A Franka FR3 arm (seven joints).
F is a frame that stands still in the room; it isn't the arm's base.
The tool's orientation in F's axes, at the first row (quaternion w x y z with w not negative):
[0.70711 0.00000 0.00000 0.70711]
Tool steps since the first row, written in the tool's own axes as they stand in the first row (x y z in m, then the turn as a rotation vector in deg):
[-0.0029 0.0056 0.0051 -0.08 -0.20 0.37]
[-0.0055 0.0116 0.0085 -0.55 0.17 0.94]
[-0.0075 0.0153 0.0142 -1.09 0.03 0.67]
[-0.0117 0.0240 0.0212 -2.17 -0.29 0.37]
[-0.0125 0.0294 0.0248 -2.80 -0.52 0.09]
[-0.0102 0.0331 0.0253 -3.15 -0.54 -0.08]
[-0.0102 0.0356 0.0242 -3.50 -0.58 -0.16]
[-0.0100 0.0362 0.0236 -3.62 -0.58 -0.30]
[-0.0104 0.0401 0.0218 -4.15 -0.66 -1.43]
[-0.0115 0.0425 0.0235 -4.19 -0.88 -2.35]
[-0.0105 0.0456 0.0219 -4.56 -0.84 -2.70]
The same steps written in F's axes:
[-0.0056 -0.0029 0.0051 0.20 -0.08 0.37]
[-0.0116 -0.0055 0.0085 -0.17 -0.55 0.94]
[-0.0153 -0.0075 0.0142 -0.03 -1.09 0.67]
[-0.0240 -0.0117 0.0212 0.29 -2.17 0.37]
[-0.0294 -0.0125 0.0248 0.52 -2.80 0.09]
[-0.0331 -0.0102 0.0253 0.54 -3.15 -0.08]
[-0.0356 -0.0102 0.0242 0.58 -3.50 -0.16]
[-0.0362 -0.0100 0.0236 0.58 -3.62 -0.30]
[-0.0401 -0.0104 0.0218 0.66 -4.15 -1.43]
[-0.0425 -0.0115 0.0235 0.88 -4.19 -2.35]
[-0.0456 -0.0105 0.0219 0.84 -4.56 -2.70]

